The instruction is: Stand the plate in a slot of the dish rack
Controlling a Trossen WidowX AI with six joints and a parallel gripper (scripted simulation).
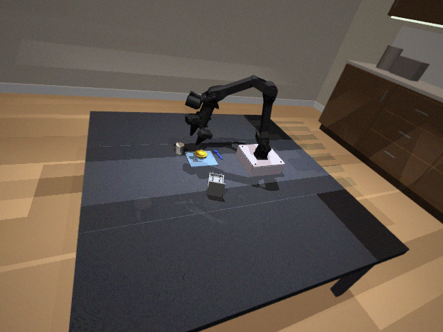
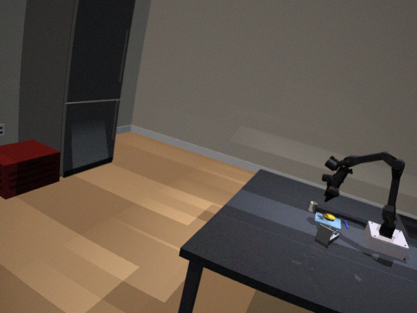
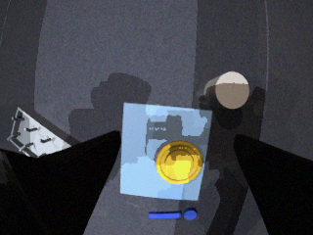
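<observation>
The plate lies 10 cm below my gripper tip, 6 cm behind it and 3 cm to the right of it. Round my gripper tip: white cup 9 cm below, 6 cm to the right, 5 cm ahead; blue spoon 16 cm behind, 12 cm below, 5 cm to the right; light blue mat 12 cm below, 6 cm behind.
</observation>
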